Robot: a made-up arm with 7 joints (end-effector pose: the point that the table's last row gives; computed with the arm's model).
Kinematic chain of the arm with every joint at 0, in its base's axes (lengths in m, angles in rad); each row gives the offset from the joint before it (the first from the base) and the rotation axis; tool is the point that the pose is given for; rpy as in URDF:
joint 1: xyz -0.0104 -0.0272 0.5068 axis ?
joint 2: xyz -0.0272 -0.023 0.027 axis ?
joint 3: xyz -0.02 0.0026 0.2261 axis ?
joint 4: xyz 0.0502 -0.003 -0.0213 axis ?
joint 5: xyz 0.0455 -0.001 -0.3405 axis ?
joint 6: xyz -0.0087 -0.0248 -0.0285 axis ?
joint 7: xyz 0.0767 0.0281 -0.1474 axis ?
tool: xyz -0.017 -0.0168 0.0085 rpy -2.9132 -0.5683 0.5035
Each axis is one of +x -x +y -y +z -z.
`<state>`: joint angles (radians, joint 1 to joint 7).
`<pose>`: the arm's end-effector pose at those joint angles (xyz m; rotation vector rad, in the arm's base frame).
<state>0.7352 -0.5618 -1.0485 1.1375 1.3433 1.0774 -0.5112</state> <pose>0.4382 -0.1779 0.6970 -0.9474 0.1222 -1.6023</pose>
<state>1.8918 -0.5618 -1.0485 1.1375 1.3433 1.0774 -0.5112</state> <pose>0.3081 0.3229 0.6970 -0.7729 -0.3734 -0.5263</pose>
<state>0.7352 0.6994 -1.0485 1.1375 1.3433 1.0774 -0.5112</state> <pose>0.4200 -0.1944 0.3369 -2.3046 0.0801 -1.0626</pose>
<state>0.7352 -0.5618 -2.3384 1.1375 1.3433 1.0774 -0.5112</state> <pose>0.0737 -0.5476 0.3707 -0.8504 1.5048 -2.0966</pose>
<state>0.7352 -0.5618 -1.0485 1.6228 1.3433 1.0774 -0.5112</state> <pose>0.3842 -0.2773 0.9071 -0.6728 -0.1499 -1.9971</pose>
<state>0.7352 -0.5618 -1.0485 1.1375 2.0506 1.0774 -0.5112</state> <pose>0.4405 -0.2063 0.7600 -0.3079 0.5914 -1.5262</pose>
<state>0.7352 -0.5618 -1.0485 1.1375 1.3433 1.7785 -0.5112</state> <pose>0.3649 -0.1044 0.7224 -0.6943 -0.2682 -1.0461</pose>
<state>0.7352 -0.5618 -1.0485 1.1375 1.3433 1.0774 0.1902</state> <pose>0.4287 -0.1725 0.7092 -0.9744 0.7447 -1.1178</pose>
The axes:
joint 1: +z
joint 2: +y
joint 3: +z
joint 4: -y
joint 5: -z
joint 6: +y
joint 7: -z

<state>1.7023 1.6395 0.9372 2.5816 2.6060 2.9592 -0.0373</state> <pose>-0.1447 0.4058 0.5193 0.9353 0.7470 1.3051</pose>
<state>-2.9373 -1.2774 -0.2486 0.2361 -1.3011 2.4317 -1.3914</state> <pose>-0.1481 0.1690 0.5759 -1.1779 1.6982 -0.5661</pose>
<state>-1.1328 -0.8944 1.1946 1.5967 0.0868 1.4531 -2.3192</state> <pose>0.4177 0.1979 0.7456 0.5270 2.8451 -1.1994</pose>
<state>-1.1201 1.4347 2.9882 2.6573 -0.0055 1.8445 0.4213</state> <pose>0.2056 -0.3829 0.9397 -0.0784 -0.3685 -1.1292</pose>
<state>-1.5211 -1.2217 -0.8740 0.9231 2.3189 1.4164 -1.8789</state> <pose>-0.3594 -0.1366 0.9011 -0.3528 0.7371 1.5545</pose>
